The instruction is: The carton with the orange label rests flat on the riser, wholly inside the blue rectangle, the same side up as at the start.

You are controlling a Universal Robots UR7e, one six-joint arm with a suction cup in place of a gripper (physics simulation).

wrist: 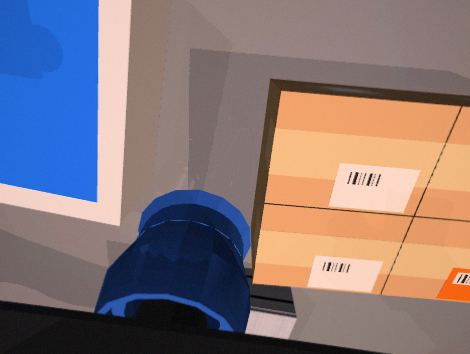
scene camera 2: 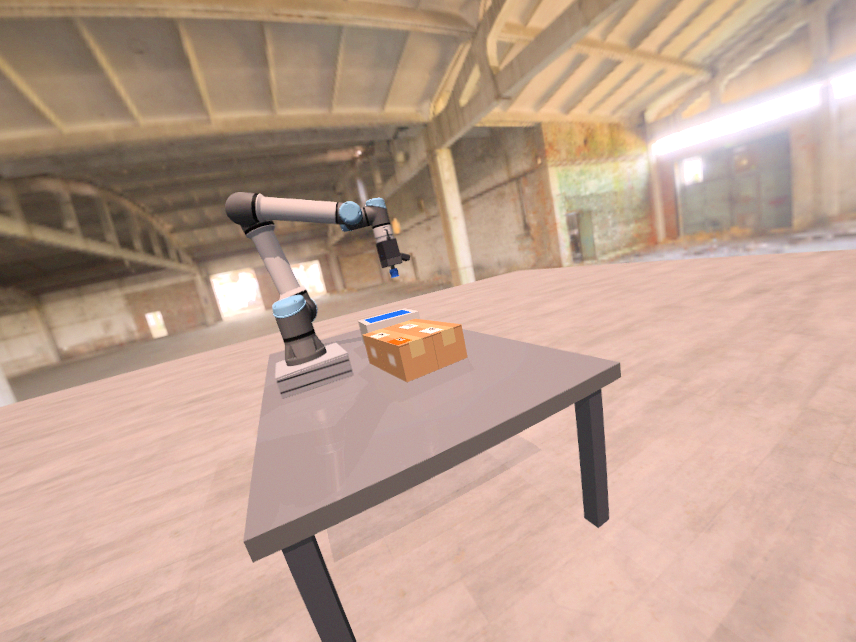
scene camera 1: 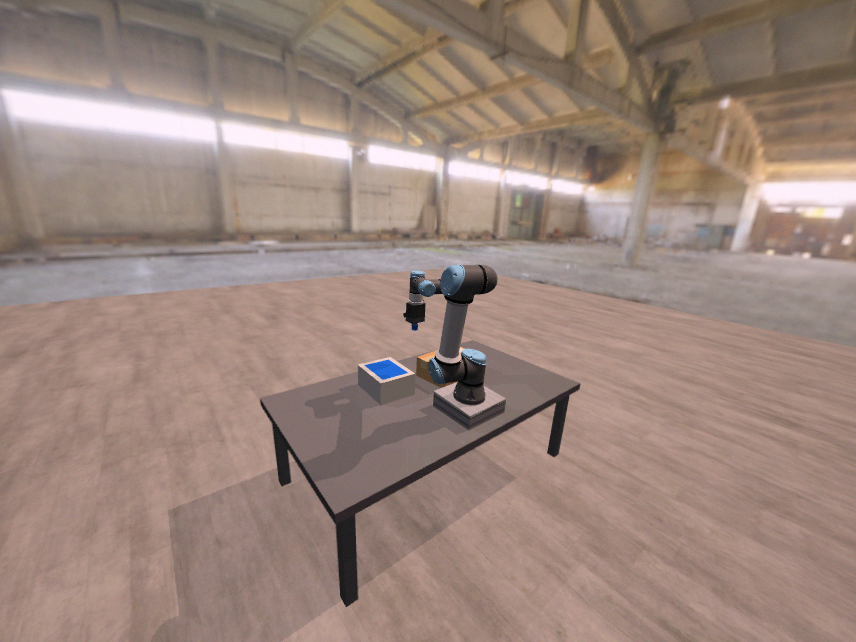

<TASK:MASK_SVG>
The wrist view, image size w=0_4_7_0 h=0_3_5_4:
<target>my suction cup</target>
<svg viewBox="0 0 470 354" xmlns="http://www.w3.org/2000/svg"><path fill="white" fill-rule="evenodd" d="M155 198L142 212L137 239L107 269L94 313L113 315L113 306L132 301L137 312L139 306L147 299L169 299L202 310L207 318L207 327L218 320L226 331L245 333L251 311L250 288L243 261L251 247L250 227L241 211L223 197L202 190L174 190Z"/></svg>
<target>riser with blue rectangle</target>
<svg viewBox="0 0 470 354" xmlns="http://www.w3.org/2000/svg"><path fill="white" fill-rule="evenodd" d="M0 0L0 203L120 226L153 180L171 0Z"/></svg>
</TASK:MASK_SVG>
